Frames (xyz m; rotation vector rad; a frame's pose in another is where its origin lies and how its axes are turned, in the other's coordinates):
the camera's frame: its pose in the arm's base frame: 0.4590 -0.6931 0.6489 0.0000 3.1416 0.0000
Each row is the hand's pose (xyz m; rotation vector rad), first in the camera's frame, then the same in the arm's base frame.
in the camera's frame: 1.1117 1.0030 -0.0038 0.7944 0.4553 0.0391
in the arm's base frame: -0.6527 0.3099 0.6527 -0.0522 -2.4807 1.0606
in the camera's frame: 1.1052 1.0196 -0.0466 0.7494 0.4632 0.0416
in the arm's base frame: -0.6462 0.3265 0.6955 -0.0556 -2.4956 1.0008
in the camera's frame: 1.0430 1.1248 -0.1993 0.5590 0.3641 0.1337
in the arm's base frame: -0.5840 0.4317 0.8482 -0.1854 -2.6659 0.7753
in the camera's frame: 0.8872 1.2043 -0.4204 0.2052 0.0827 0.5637
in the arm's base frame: -0.4282 0.5112 1.0693 -0.8501 -2.9233 0.3095
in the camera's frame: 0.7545 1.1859 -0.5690 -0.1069 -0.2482 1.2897
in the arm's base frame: -0.2955 0.4928 1.2179 1.7557 2.3167 0.1455
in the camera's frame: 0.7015 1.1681 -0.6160 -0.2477 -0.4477 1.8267
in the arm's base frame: -0.2425 0.4750 1.2649 2.1969 1.6367 0.2979
